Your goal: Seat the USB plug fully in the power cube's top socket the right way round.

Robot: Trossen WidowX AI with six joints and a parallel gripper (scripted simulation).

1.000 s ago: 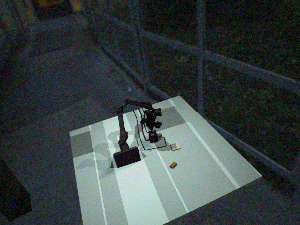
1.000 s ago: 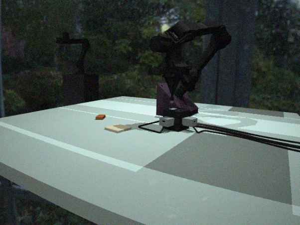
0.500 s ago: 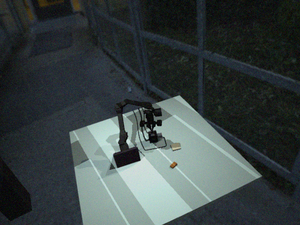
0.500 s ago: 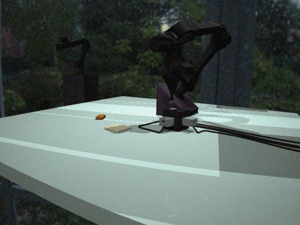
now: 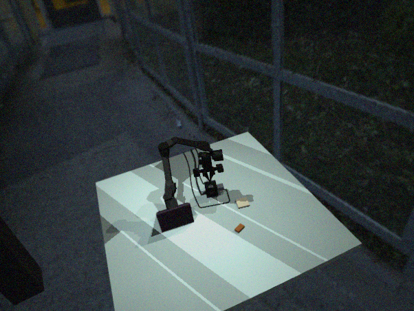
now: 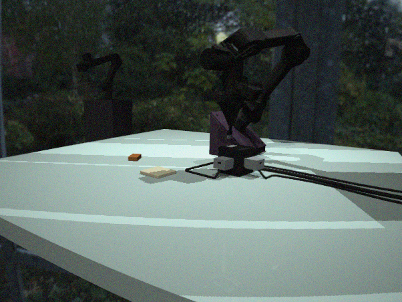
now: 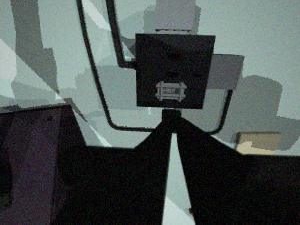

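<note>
My gripper tip is now 20 mm above the USB plug. Also, from my gripper tip: small orange block: 340 mm to the right, 130 mm below, 10 mm behind; beige pad: 180 mm to the right, 130 mm below, 120 mm ahead; USB socket: 70 mm below, 10 mm to the left.
</note>
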